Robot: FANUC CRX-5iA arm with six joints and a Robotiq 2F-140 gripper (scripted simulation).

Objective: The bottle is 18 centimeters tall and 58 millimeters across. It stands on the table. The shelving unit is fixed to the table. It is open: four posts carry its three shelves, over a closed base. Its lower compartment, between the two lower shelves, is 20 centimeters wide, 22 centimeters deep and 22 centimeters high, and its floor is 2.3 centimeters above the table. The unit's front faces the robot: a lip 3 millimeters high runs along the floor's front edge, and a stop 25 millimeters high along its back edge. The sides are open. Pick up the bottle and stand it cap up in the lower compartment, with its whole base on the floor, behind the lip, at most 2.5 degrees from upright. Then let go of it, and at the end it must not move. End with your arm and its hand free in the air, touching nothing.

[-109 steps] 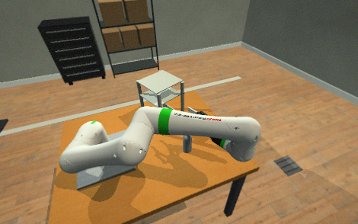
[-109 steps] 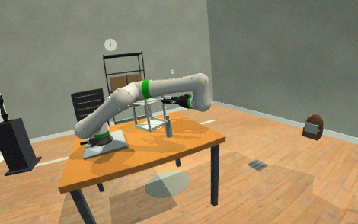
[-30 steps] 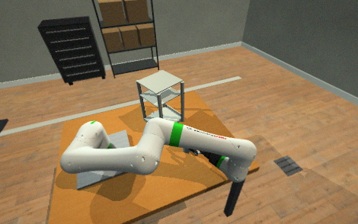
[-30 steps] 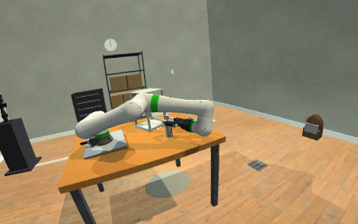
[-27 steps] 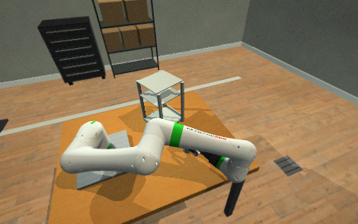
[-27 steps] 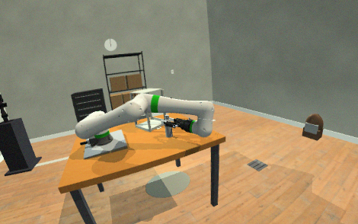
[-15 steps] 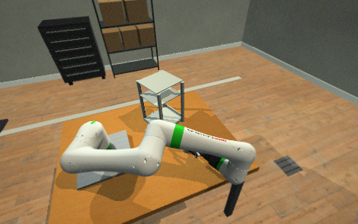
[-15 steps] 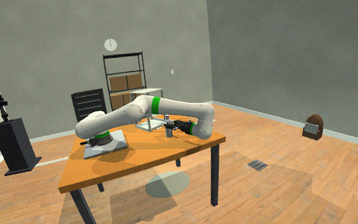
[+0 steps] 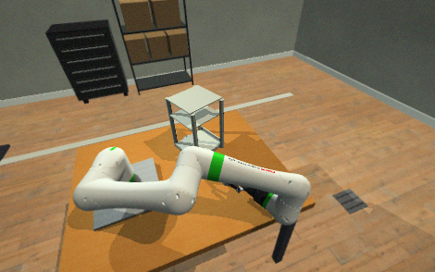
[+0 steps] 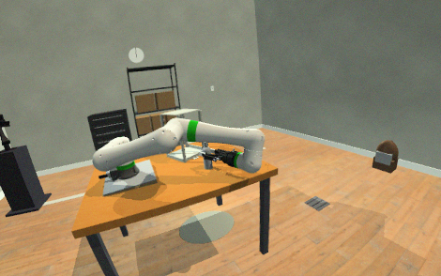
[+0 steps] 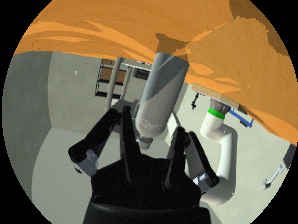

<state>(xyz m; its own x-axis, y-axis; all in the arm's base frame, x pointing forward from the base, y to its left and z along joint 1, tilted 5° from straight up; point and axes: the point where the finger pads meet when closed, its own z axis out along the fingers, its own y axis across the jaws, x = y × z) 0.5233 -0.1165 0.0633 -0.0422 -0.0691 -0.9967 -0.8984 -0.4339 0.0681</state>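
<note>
My hand is 1 cm below the pale grey bottle. Round my hand: shelving unit (33 cm to the left, 8 cm behind, 7 cm above).
</note>
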